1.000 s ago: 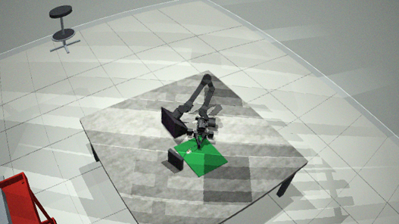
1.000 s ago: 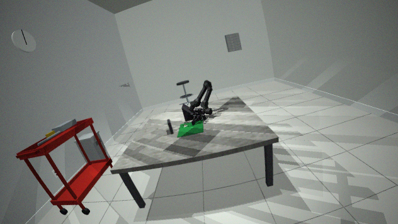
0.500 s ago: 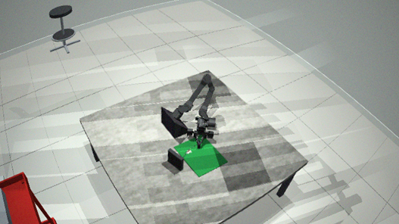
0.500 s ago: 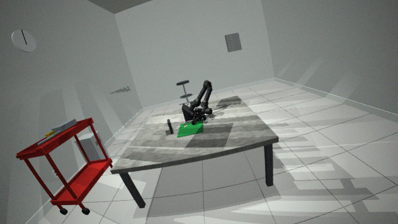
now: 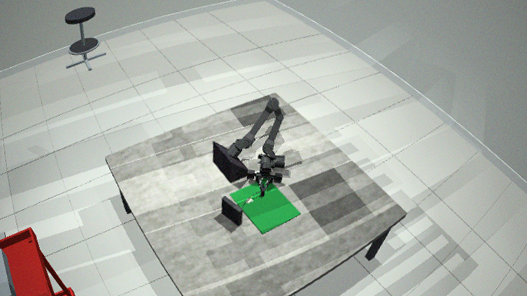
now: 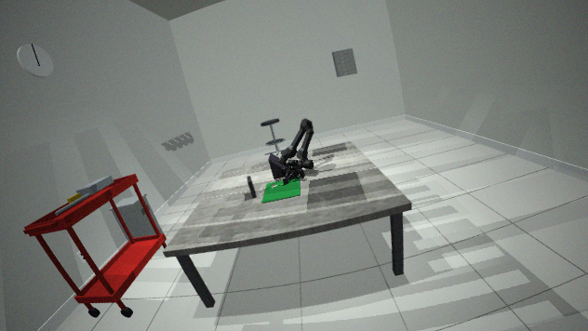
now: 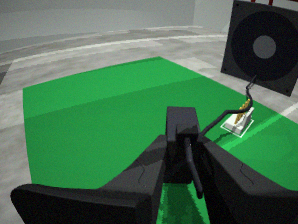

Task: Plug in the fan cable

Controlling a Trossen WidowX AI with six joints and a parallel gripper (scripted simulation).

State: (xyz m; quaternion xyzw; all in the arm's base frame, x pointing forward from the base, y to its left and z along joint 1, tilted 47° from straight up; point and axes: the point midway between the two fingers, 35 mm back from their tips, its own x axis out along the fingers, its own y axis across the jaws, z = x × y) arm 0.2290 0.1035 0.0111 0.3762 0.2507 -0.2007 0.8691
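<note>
My gripper tip is now 1 cm above the dark plug. Also, from my gripper tip: green board (7 cm ahead, 5 cm below, 2 cm to the right); then black fan (21 cm to the right, 8 cm ahead, 3 cm above); then white four-pin header (9 cm to the right, 3 cm below, 2 cm ahead).
</note>
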